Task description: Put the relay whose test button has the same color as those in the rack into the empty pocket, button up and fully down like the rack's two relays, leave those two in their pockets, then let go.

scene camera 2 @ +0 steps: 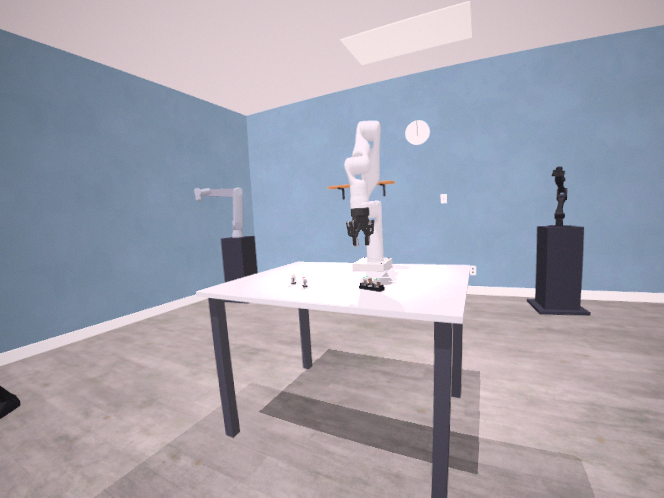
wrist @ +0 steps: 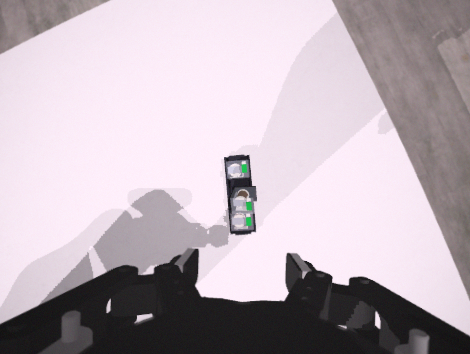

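Pixels of known places: gripper, between the fingertips: (scene camera 2: 361,246) (wrist: 241,265); arm's base, origin of its link: (scene camera 2: 375,260).
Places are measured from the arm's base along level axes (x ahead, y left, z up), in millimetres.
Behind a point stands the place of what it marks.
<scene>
The black rack (scene camera 2: 371,287) @[z -30, x 500, y 77 mm] (wrist: 240,183) @[z -20, x 486, y 85 mm] stands on the table. In the wrist view, an upright relay (wrist: 237,170) @[z 4, x 491, y 100 mm] with a green button sits at its far end, and another green-button relay (wrist: 240,221) @[z 4, x 463, y 45 mm] sits at the near end. Between them a relay (wrist: 244,194) @[z 6, x 484, y 71 mm] is tilted, its dark base raised and its brown coil showing; a green patch beside its lower side appears to be its button. A stretch of dark pocket shows beside it. My gripper (scene camera 2: 361,243) @[z 133, x 459, y 35 mm] (wrist: 241,265) @[z 133, x 459, y 35 mm] is partly open and empty, well above the table. Two loose relays (scene camera 2: 293,279) @[z -17, x 441, y -296 mm] (scene camera 2: 304,281) @[z -12, x 495, y -216 mm] stand left of the rack; their button colors are too small to tell surely.
The white table (scene camera 2: 332,300) @[z -43, x 654, y -36 mm] carries the rack, the loose relays and my arm's base (scene camera 2: 372,264) @[z -6, x 95, y 2 mm], which stands behind the rack. Arm shadows fall around the rack in the wrist view. Other robot arms stand on dark pedestals (scene camera 2: 559,268) (scene camera 2: 238,257), away from the table.
</scene>
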